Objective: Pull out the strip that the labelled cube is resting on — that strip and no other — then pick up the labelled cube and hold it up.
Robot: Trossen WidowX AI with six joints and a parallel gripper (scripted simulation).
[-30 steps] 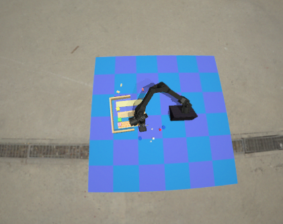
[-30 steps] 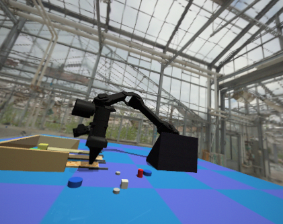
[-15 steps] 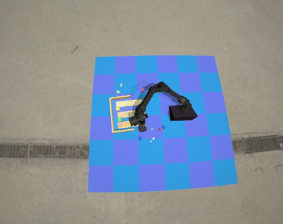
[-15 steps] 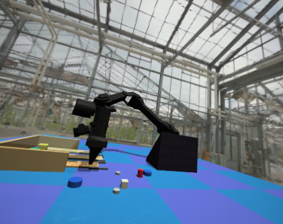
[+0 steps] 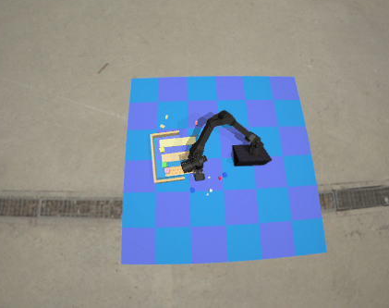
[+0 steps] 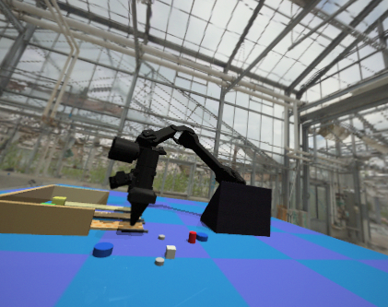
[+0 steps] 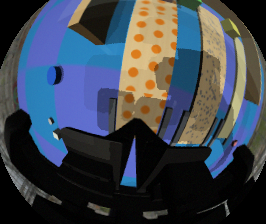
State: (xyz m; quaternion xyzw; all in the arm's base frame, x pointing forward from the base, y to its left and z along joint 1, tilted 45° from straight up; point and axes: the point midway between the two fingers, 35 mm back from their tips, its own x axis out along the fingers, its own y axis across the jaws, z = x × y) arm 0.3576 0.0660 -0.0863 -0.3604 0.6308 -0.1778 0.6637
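Now: gripper tip 9 cm short of the orange-dotted strip and 2 cm to the right of it. The rest, counted from my gripper tip: pink labelled cube 19 cm ahead, 4 cm to the left, 2 cm above; then red cylinder 15 cm behind, 6 cm to the left, 1 cm above.
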